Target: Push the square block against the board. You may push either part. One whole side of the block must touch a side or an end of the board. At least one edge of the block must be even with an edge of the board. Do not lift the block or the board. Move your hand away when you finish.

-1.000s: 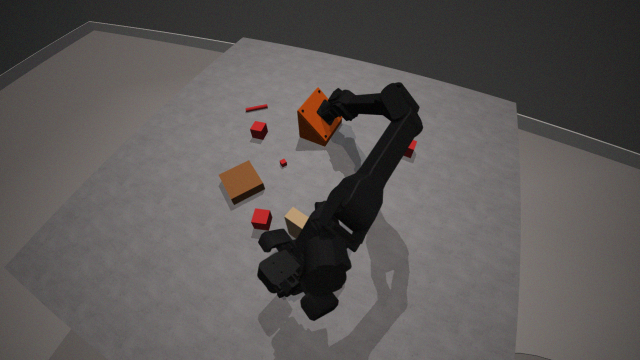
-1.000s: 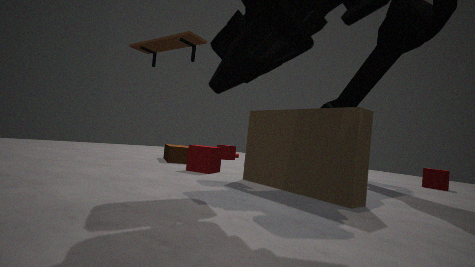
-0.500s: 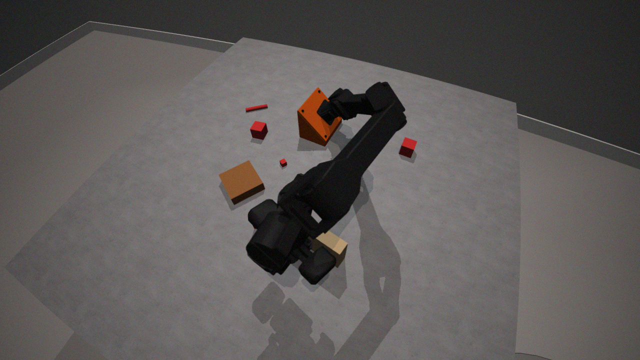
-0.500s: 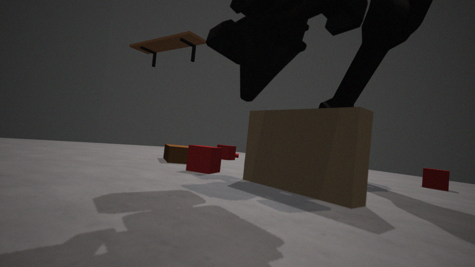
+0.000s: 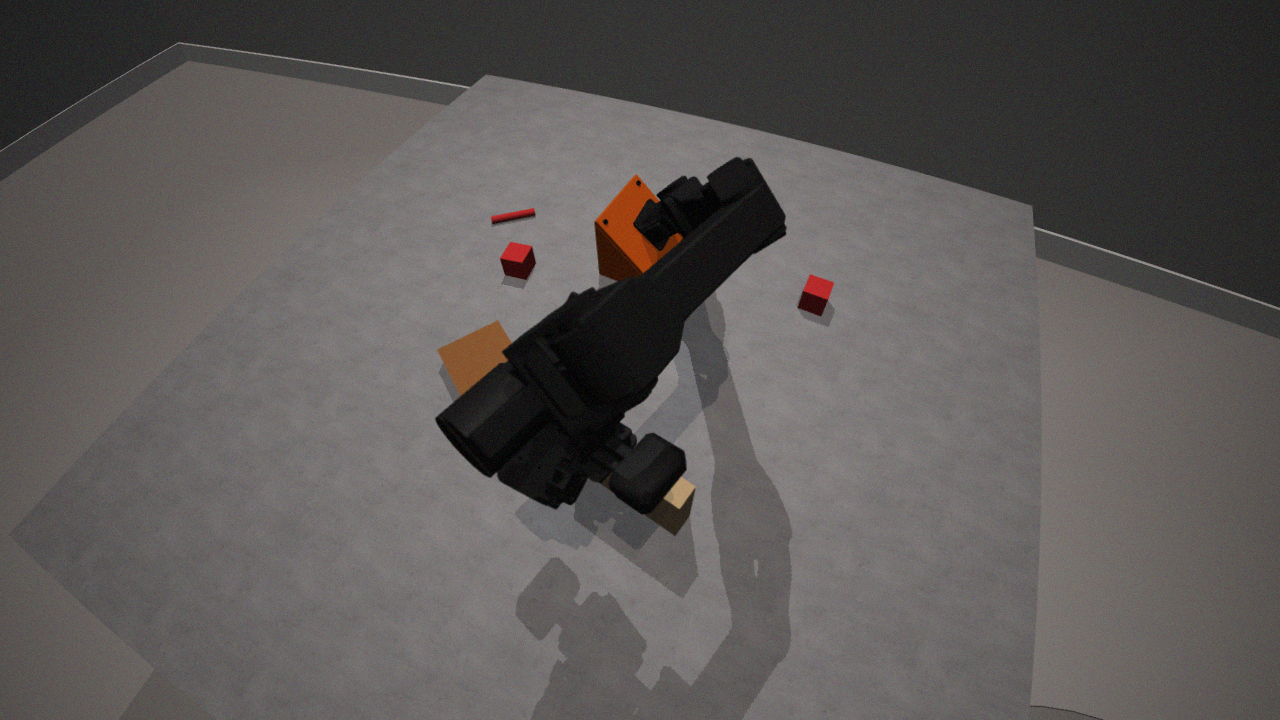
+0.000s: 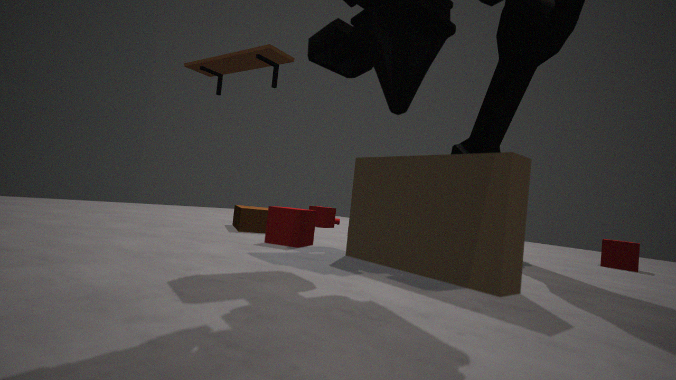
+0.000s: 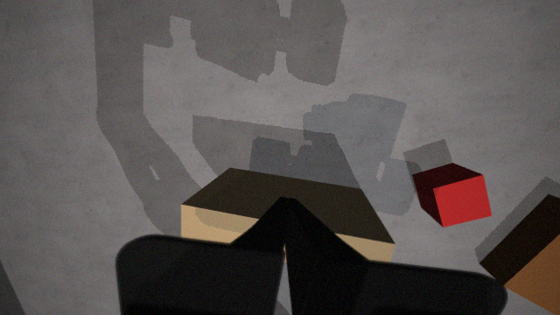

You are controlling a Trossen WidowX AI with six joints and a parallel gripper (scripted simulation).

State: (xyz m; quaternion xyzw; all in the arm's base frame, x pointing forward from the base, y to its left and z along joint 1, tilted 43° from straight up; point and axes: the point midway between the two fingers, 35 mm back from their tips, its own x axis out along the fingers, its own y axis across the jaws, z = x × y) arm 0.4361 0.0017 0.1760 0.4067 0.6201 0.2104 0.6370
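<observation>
Now: the board 40 mm behind my gripper tip, 10 mm to the left of it and 80 mm below it. Also, from my gripper tip: red stick (430 mm behind, 400 mm to the right, 120 mm below); then tiny red cube (240 mm behind, 190 mm to the right, 120 mm below); then square block (130 mm behind, 260 mm to the right, 110 mm below).
</observation>
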